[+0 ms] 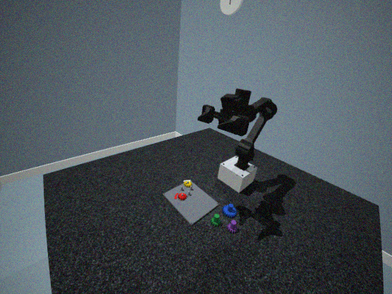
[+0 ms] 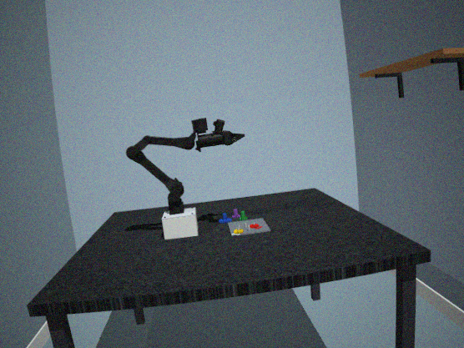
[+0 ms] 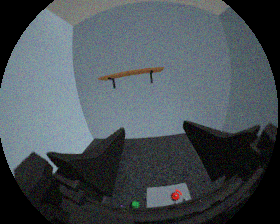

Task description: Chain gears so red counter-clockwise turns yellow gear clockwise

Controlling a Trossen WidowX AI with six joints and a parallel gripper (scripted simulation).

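My gripper tip is 400 mm above the green gear, 90 mm to the right of it and 30 mm past it. Round my gripper tip: blue gear (400 mm below, 120 mm behind, 100 mm to the left); red gear (400 mm below, 100 mm to the right, 10 mm behind); purple gear (400 mm below, 150 mm to the left, 50 mm behind).
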